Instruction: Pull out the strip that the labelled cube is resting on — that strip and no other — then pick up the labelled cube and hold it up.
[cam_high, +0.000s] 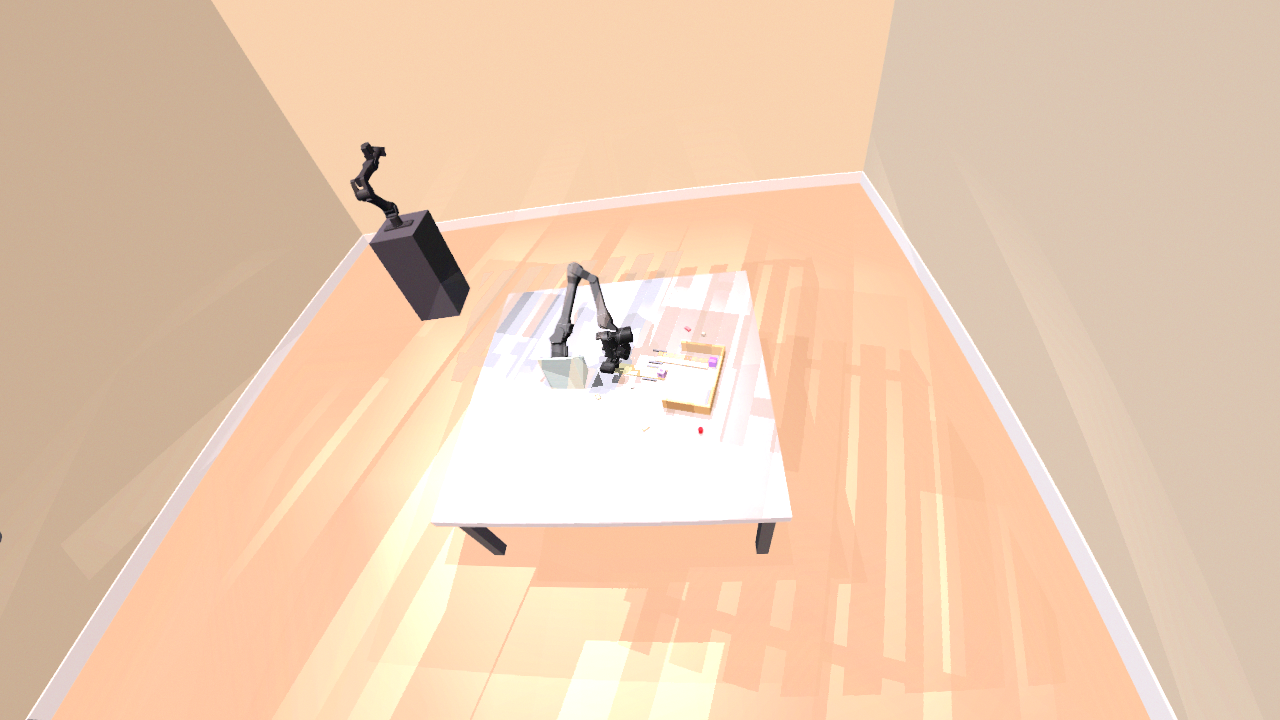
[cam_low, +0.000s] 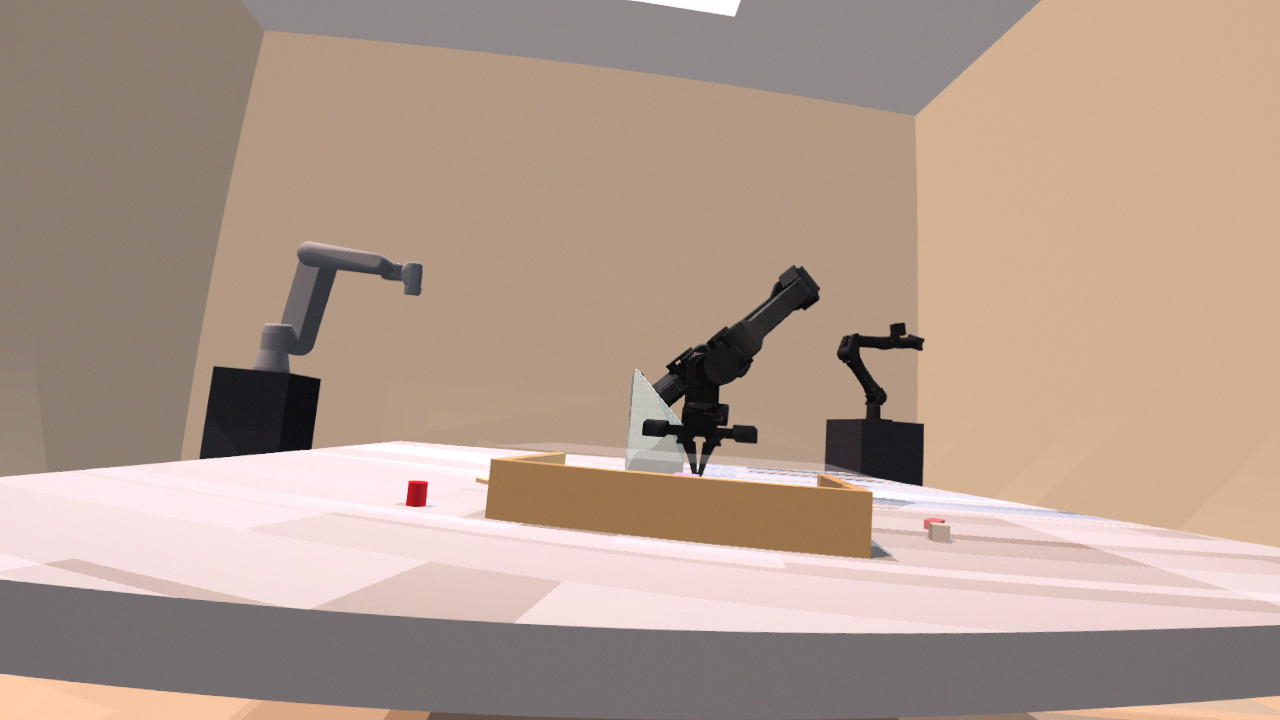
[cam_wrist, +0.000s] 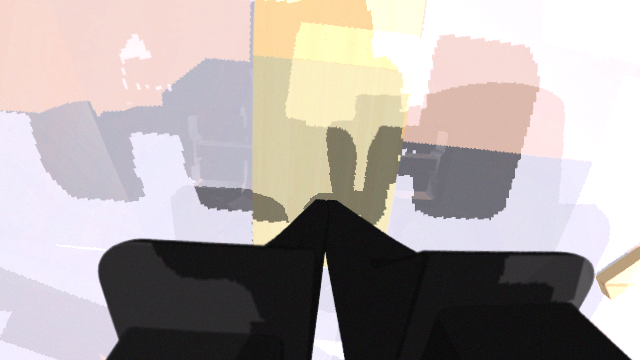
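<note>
Right now the pale wooden strip is 9 cm ahead of my gripper tip and 3 cm to the right of it.
</note>
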